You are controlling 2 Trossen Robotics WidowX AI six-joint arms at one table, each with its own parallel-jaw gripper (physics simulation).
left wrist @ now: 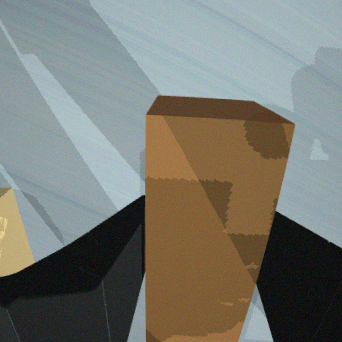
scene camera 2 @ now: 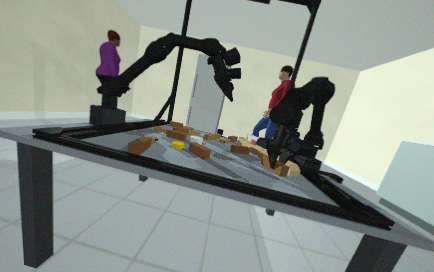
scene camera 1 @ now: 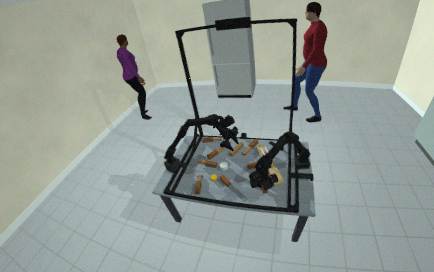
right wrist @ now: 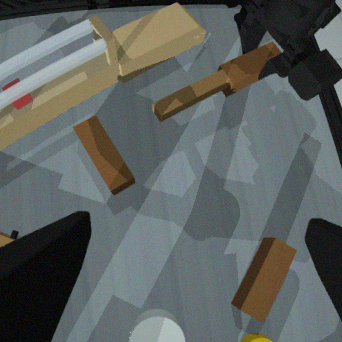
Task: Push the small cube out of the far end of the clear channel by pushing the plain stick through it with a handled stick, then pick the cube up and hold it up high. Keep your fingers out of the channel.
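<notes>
The clear channel point(right wrist: 47, 52) point(scene camera 1: 262, 150) lies on a light wood base, with a light wood block point(right wrist: 157, 40) point(scene camera 2: 292, 169) at its near end. The small red cube point(right wrist: 22, 101) point(scene camera 2: 253, 142) shows through the clear wall. I cannot clearly tell the plain stick from the base. My left gripper point(left wrist: 198, 208) point(scene camera 1: 264, 185) is shut on the brown handle of the handled stick point(left wrist: 210, 160) point(right wrist: 250, 70). In the right wrist view its thin part points down-left, beside the channel and outside it. My right gripper point(right wrist: 200, 226) point(scene camera 1: 231, 146) point(scene camera 2: 231, 100) is open and empty, above the table.
A brown block point(right wrist: 105, 155) lies beside the channel. Another brown block point(right wrist: 265, 280) point(scene camera 1: 225, 180), a white disc point(right wrist: 157, 330) point(scene camera 1: 224, 165) and a yellow disc point(scene camera 1: 214, 177) point(scene camera 2: 178, 145) lie farther off. Several other brown pieces lie around the table. A black frame point(scene camera 1: 187, 75) stands over it.
</notes>
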